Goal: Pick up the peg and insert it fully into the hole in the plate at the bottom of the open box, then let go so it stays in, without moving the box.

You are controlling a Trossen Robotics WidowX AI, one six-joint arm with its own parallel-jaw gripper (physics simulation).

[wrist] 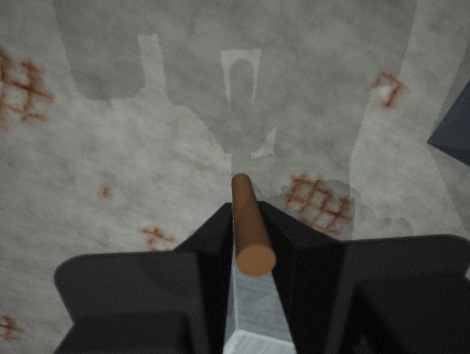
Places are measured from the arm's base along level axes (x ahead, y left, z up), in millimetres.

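Pixels of known places: gripper, fingertip midpoint: (244, 209).
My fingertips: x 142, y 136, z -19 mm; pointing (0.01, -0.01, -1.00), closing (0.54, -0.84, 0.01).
Observation:
Behind a point stands the place of what it marks.
A brown round peg (250, 220) {z 11, x 151, y 142 mm} stands roughly upright between the fingertips in the wrist view, its flat top end toward the camera and its narrower-looking far end toward the table. My gripper (244, 209) {z -19, x 142, y 136 mm} is shut on the peg, with a black finger against each side of it. Whether the peg's lower end touches the table cannot be told. A corner of a dark blue object (456, 131) {z -40, x 250, y 35 mm}, possibly the open box, shows at the right edge. The plate and its hole do not show.
A grey metal block (262, 305) {z -22, x 78, y 81 mm} shows between the fingers, below the peg in the view. The mottled grey table (135, 150) {z -54, x 129, y 212 mm} has rust-coloured cross-hatched marks and broad shadows across it.

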